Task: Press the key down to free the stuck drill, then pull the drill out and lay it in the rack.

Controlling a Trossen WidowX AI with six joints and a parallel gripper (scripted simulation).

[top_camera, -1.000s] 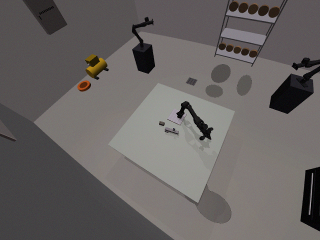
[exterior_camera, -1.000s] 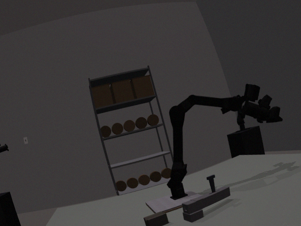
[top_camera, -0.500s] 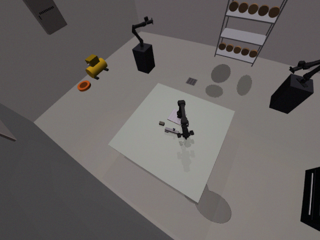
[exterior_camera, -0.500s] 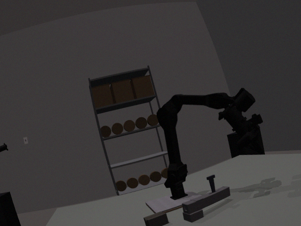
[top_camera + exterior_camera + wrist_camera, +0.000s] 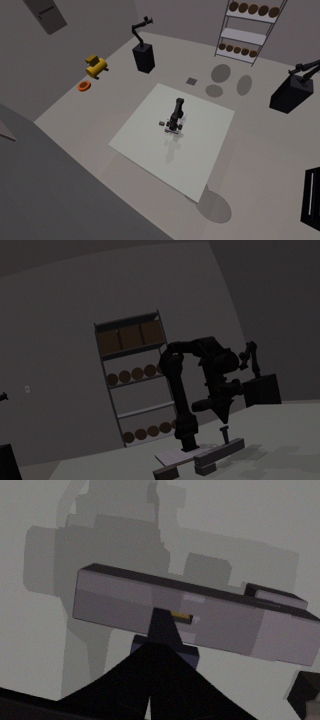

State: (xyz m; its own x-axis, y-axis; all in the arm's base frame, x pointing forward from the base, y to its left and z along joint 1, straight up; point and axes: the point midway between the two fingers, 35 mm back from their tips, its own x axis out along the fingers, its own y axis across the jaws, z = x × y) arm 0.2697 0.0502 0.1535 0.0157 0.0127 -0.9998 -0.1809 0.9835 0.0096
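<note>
Now: gripper tip 4 cm above the dark t-shaped piece, 1 cm to the left of it and 1 cm past it. From my gripper tip the other things lie so: dark grey rack (22 cm to the right, 11 cm below, 5 cm behind); grey housing block (10 cm below, 4 cm to the right); drill (9 cm below, 6 cm to the right).
</note>
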